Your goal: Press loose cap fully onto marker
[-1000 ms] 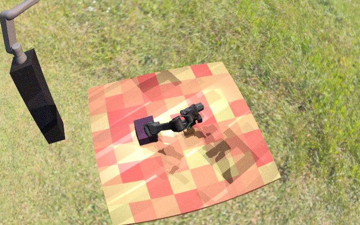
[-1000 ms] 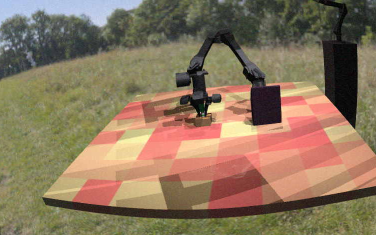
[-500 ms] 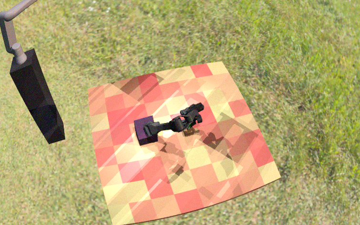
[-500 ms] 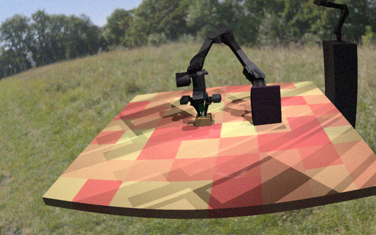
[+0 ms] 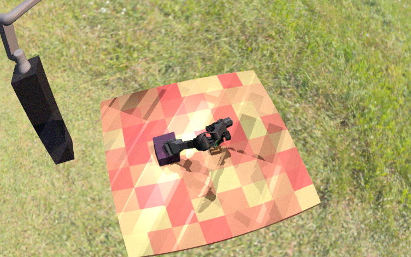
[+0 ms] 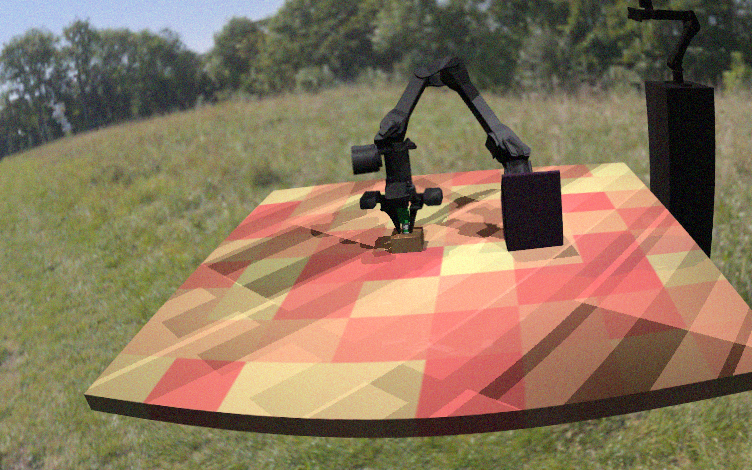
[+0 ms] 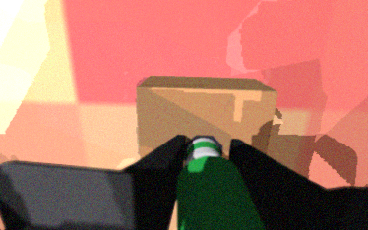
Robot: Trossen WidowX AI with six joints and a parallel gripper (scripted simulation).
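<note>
The green marker cap lies 10 mm to the right of my gripper tip and 50 mm above it.
</note>
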